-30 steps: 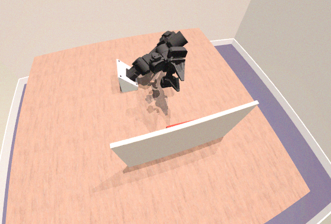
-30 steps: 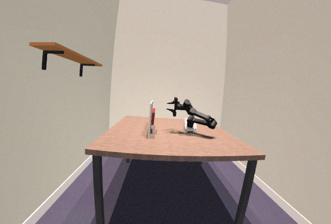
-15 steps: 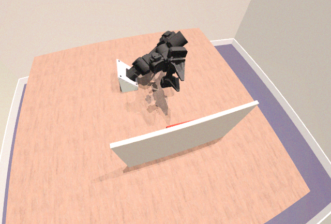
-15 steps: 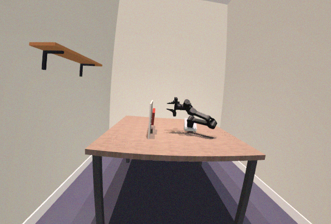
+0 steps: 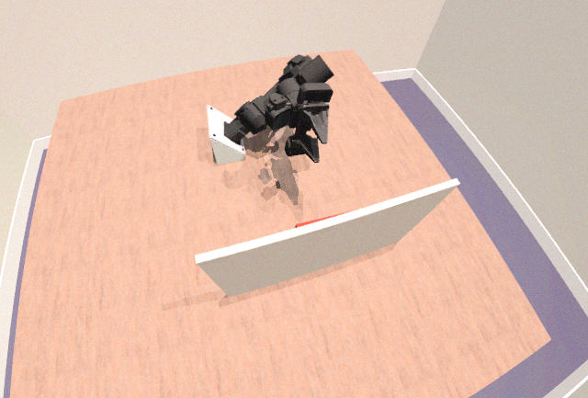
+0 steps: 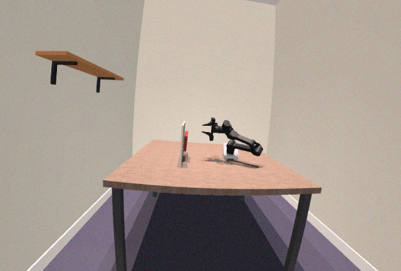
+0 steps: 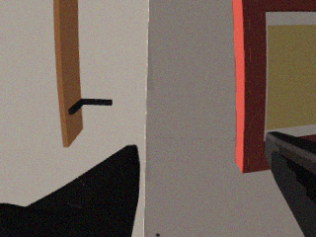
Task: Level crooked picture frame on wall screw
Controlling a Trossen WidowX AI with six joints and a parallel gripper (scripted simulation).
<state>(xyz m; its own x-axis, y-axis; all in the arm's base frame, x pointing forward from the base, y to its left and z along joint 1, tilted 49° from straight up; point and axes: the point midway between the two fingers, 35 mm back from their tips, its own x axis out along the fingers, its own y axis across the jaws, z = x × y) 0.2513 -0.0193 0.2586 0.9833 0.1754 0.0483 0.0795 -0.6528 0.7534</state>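
Now: the picture frame 130 mm ahead of my gripper tip, 110 mm below it and 10 mm to the left of it. Also, from my gripper tip: wall panel (140 mm ahead, 120 mm below).
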